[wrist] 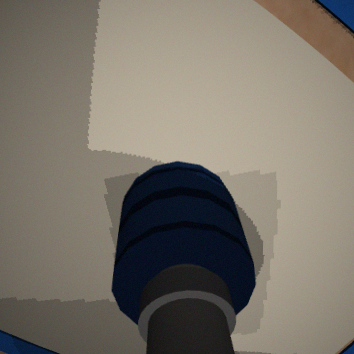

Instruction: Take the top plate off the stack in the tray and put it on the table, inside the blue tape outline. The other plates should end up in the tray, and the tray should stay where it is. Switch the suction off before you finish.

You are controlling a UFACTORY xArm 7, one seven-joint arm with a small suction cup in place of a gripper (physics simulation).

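Places are measured from the arm's base along level axes (x ahead, y left, z up), in millimetres.
Where they show: hand, tool point: (176, 197).
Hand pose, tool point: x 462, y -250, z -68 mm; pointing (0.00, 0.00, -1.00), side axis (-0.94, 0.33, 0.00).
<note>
After its pixels a point has its place.
A pale beige plate (200, 85) @(y -279, x 446, z -58 mm) fills most of the wrist view, with shadows across its left and lower parts. My gripper, a dark blue ribbed suction cup (184, 215), is on the plate's face and holds it. Blue tape shows past the plate's edge at the top right (342, 9) @(y -285, x 407, z -63 mm), the bottom left (20, 345) @(y -211, x 543, z -63 mm) and the bottom right corner. At the top right a strip of brown table (310, 35) @(y -281, x 416, z -64 mm) lies between plate and tape. The plate hides what is under it, and its height above the table cannot be told. The tray and the other plates do not show.
At the bottom left the plate's edge appears right against the tape, with no table showing between them in this view. The dark suction stem with its grey ring hides the bottom middle of the view.
</note>
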